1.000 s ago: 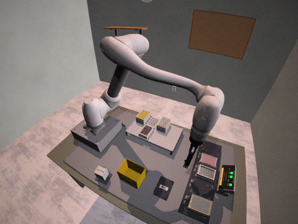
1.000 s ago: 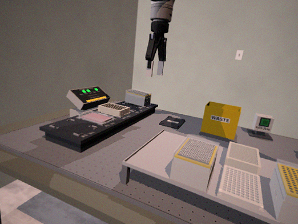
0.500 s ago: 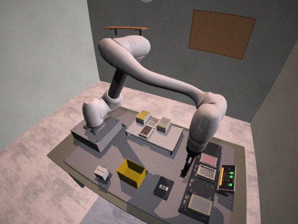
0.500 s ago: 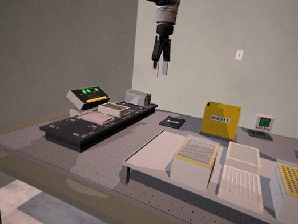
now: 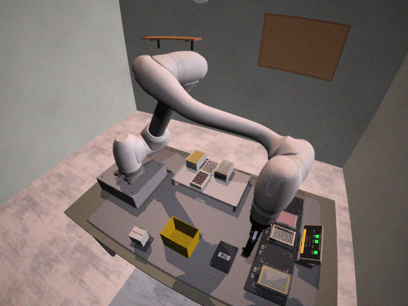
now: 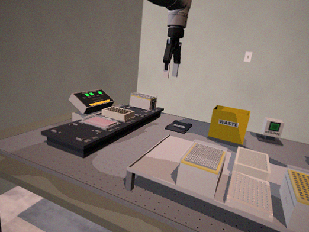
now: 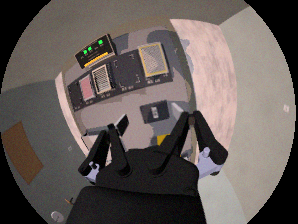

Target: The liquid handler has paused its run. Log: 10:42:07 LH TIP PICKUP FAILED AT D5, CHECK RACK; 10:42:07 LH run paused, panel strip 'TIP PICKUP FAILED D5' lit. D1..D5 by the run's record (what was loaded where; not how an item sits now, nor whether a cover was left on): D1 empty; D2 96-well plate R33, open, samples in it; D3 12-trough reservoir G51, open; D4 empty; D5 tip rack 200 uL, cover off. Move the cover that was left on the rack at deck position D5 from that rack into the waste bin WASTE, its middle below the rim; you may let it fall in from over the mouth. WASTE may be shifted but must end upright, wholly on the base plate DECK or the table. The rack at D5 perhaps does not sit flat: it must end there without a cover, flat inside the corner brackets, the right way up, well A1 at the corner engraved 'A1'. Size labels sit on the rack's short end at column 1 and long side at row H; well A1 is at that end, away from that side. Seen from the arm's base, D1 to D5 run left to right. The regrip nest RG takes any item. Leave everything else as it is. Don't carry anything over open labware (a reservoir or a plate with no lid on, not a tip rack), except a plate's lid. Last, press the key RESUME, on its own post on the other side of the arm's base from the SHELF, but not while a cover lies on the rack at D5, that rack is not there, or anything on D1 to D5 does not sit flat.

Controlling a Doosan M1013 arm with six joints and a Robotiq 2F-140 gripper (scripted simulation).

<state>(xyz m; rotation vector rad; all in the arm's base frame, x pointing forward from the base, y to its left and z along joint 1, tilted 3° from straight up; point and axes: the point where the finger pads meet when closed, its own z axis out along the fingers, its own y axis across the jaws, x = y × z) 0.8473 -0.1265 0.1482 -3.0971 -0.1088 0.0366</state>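
Now: the tip rack 170 mm below my hand, 160 mm ahead of it and 50 mm to the right of it. The rest, counted from my hand: yellow waste bin: 310 mm behind, 220 mm below, 60 mm to the right; then regrip nest: 260 mm below, 80 mm behind, 10 mm to the right; then reservoir: 210 mm to the left, 210 mm below, 150 mm ahead.
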